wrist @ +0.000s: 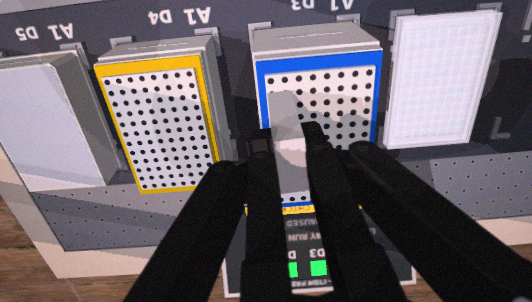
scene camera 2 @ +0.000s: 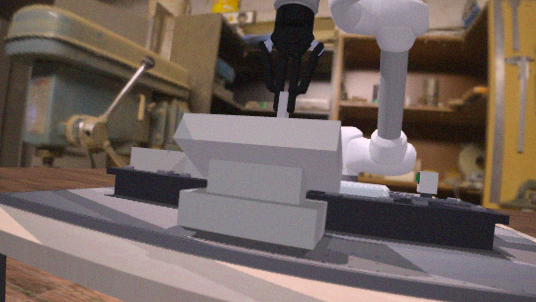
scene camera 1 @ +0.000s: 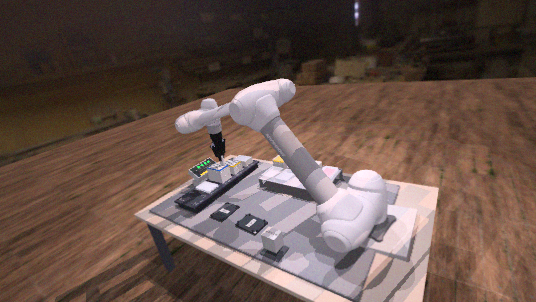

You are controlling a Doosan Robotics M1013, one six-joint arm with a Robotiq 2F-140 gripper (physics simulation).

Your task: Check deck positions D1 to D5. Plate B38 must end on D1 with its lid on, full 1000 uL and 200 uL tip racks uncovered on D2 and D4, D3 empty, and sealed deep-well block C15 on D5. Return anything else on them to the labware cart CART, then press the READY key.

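Places are measured from the arm's base along level axes (x ahead, y left, z up), in centimetres.
Pixels of known places: gripper, between the fingertips: [wrist: 281, 112] [scene camera 1: 222, 164].
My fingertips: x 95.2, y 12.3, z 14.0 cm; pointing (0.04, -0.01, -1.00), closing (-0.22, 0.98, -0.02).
Ahead of a thing's pixels: the offset from my fingertips to its top centre. "spot": to the spot under its first point.
My gripper [scene camera 1: 220, 157] [scene camera 2: 284, 102] [wrist: 281, 112] is shut on a slim light grey bar [scene camera 2: 283, 105] [wrist: 291, 150], which points down over the blue-edged tip rack @(dx +2.2, dy +3.1, dz +0.0 cm) [scene camera 1: 218, 173] [wrist: 345, 82]. That rack is uncovered, with tips hidden or too small to tell, at label D3. The yellow-edged rack @(dx +4.3, dy -9.1, dz -3.3 cm) [scene camera 1: 234, 165] [wrist: 155, 120], uncovered, is at D4. A pale-topped block @(dx +6.3, dy -21.3, dz -5.6 cm) [scene camera 1: 243, 160] [wrist: 45, 120] is at D5. A white lidded plate @(dx +0.1, dy +15.4, dz -8.1 cm) [scene camera 1: 206, 187] [wrist: 440, 80] lies at the slot right of D3 in the wrist view. The tilted display panel @(spot: dx +15.7, dy +7.3, dz -3.2 cm) [scene camera 1: 202, 168] [scene camera 2: 260, 135] shows green lamps. The READY key is not discernible.
A low stand [scene camera 1: 282, 188] with pale labware is beside the arm's base. Two dark pads @(spot: dx -25.8, dy +21.7, dz -13.8 cm) [scene camera 1: 224, 211] @(spot: dx -47.5, dy +20.3, dz -13.9 cm) [scene camera 1: 251, 224] and a white cube @(dx -69.2, dy +26.1, dz -4.3 cm) [scene camera 1: 272, 240] on a dark base lie toward the table's front edge. The dark deck rail [scene camera 1: 200, 204] [scene camera 2: 410, 225] runs beneath the labware.
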